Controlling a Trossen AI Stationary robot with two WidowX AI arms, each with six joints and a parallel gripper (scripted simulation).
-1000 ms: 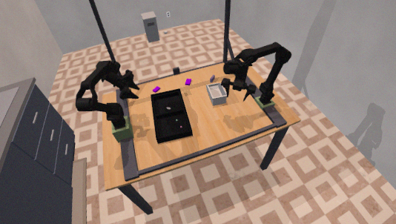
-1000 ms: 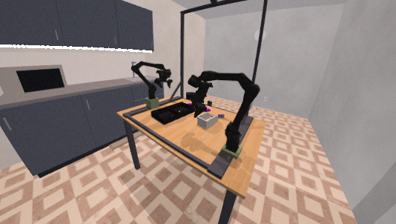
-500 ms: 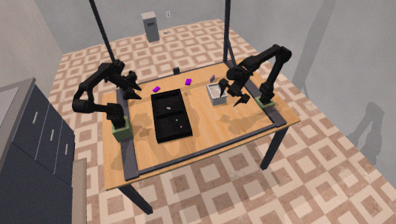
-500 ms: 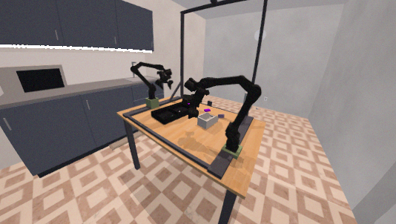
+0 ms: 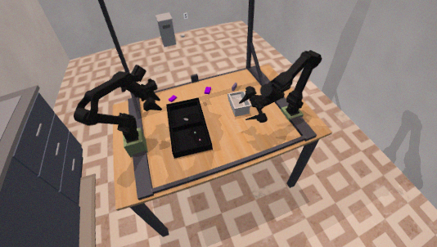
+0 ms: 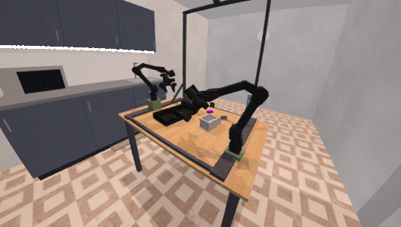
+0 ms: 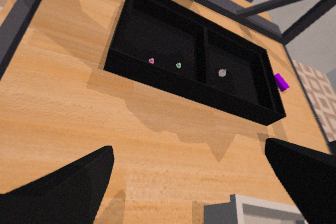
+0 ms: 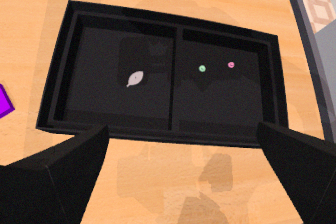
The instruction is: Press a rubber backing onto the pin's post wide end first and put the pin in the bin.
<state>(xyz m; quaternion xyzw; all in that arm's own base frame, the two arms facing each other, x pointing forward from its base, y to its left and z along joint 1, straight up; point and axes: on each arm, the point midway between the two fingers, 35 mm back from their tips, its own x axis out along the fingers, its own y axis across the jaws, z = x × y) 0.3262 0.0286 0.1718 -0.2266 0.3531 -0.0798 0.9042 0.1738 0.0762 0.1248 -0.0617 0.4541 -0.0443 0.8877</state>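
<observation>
Now: the silver leaf-shaped pin 40 mm behind my right hand, 130 mm to the left of it and 220 mm below it. Round my right hand: black two-compartment tray: 30 mm ahead, 130 mm to the left, 210 mm below; grey bin: 70 mm behind, 470 mm to the left, 190 mm below.
</observation>
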